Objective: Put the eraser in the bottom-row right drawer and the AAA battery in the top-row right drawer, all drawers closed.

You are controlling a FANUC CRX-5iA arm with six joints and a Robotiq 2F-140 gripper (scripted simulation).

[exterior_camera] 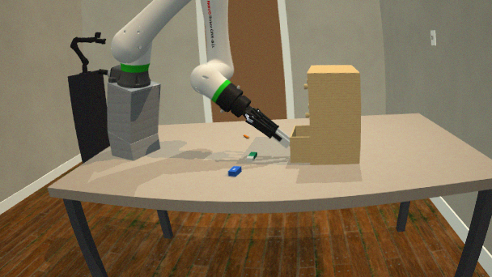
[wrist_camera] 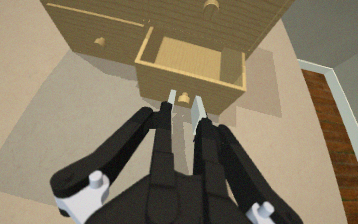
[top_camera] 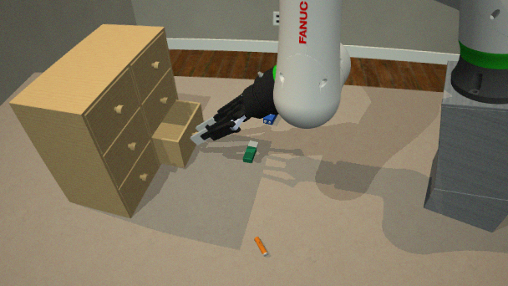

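Now: hand 110 mm past the white eraser, 10 mm to the left of it and 60 mm above it. Round my hand: orange AAA battery: 180 mm behind, 250 mm to the left, 60 mm below; then small blue block: 140 mm behind, 140 mm to the right, 60 mm below.
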